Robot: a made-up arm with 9 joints. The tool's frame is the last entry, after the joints. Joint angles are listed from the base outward.
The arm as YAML. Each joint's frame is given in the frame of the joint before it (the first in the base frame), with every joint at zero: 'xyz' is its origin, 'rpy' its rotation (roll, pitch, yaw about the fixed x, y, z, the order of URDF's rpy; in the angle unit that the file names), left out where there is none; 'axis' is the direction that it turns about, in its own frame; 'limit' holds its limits. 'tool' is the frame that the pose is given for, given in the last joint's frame.
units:
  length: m
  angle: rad
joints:
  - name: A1
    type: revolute
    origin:
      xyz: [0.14, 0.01, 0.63]
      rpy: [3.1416, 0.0, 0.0]
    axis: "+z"
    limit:
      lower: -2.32
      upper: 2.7
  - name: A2
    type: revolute
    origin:
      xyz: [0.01, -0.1, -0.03]
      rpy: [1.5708, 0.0, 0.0]
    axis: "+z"
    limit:
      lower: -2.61
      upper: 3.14
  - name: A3
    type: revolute
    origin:
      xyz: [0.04, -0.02, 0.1]
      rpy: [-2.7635, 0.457, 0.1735]
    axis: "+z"
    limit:
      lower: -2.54
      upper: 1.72
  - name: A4
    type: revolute
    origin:
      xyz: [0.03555, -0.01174, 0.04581]
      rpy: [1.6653, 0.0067, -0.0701]
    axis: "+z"
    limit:
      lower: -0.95
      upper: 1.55
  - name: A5
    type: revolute
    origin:
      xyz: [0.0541, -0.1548, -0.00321]
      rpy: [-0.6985, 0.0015, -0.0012]
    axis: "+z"
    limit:
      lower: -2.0
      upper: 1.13
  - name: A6
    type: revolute
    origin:
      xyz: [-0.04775, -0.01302, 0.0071]
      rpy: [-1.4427, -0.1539, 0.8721]
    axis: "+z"
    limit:
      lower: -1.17
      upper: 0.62
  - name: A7
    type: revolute
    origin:
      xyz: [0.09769, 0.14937, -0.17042]
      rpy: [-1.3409, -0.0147, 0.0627]
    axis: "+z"
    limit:
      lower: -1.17
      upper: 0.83
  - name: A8
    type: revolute
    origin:
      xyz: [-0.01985, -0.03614, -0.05]
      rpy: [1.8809, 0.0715, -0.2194]
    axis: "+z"
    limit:
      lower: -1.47
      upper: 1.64
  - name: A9
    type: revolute
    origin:
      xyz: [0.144, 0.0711, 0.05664]
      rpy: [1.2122, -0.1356, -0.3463]
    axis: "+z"
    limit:
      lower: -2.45
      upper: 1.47
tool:
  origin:
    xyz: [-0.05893, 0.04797, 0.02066]
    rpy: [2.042, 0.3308, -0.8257]
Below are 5 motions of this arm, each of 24 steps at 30 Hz.
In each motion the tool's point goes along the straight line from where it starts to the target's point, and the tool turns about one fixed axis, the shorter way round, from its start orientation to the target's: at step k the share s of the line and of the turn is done. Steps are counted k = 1, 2, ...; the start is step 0. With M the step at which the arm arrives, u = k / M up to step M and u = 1 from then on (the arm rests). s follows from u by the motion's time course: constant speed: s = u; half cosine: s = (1 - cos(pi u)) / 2; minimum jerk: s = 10 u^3 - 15 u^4 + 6 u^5.
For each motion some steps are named. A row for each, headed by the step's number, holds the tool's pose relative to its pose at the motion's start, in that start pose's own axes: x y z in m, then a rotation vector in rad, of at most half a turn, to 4 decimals.
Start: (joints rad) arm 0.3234 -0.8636 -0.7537 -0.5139 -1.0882 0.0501 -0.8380 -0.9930 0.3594
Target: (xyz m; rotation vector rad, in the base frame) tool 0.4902 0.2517 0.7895 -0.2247 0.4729 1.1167
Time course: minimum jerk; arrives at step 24
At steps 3, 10, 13, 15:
3: 0.0023 -0.0023 0.0014 -0.0049 -0.0005 0.0096
10: 0.0507 -0.0494 0.0312 -0.1068 -0.0104 0.2068
13: 0.0846 -0.0823 0.0520 -0.1781 -0.0174 0.3447
15: 0.1061 -0.1033 0.0653 -0.2234 -0.0218 0.4324

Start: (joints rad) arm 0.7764 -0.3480 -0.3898 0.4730 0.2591 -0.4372 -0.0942 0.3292 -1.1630
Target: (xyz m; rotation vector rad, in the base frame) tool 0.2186 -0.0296 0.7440 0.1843 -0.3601 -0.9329
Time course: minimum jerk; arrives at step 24
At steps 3, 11, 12, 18, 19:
3: 0.0002 -0.0010 -0.0005 0.0145 -0.0035 0.0049
11: 0.0054 -0.0254 -0.0134 0.3805 -0.0927 0.1299
12: 0.0064 -0.0300 -0.0159 0.4505 -0.1098 0.1539
18: 0.0115 -0.0538 -0.0284 0.8078 -0.1969 0.2759
19: 0.0120 -0.0562 -0.0297 0.8429 -0.2055 0.2879

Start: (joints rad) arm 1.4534 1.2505 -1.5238 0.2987 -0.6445 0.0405 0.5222 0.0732 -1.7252
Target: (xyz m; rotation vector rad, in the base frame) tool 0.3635 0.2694 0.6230 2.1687 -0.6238 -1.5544
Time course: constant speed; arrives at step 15
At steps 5, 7, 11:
5: -0.0169 0.0666 -0.0020 0.0262 -0.0775 -0.0867
7: -0.0237 0.0932 -0.0029 0.0367 -0.1086 -0.1213
11: -0.0373 0.1464 -0.0045 0.0576 -0.1706 -0.1907

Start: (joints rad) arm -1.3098 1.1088 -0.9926 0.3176 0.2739 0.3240 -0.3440 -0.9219 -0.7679
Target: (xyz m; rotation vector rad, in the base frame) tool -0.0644 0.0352 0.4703 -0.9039 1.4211 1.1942
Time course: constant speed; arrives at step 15
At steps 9, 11, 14, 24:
9: 0.0179 0.0211 -0.0046 -0.0311 -0.1328 0.2866
11: 0.0219 0.0257 -0.0056 -0.0380 -0.1623 0.3503
14: 0.0278 0.0327 -0.0071 -0.0484 -0.2066 0.4458
24: 0.0298 0.0351 -0.0076 -0.0518 -0.2213 0.4777

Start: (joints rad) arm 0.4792 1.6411 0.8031 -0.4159 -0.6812 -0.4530 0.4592 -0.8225 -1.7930
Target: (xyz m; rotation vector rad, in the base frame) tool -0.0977 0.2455 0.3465 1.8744 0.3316 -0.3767
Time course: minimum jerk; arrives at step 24
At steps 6, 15, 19, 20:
6: -0.0345 0.0079 -0.0078 0.0193 -0.0125 -0.0517
15: -0.2417 0.0551 -0.0545 0.1352 -0.0877 -0.3618
19: -0.3120 0.0711 -0.0703 0.1746 -0.1132 -0.4670
20: -0.3217 0.0733 -0.0725 0.1800 -0.1167 -0.4815

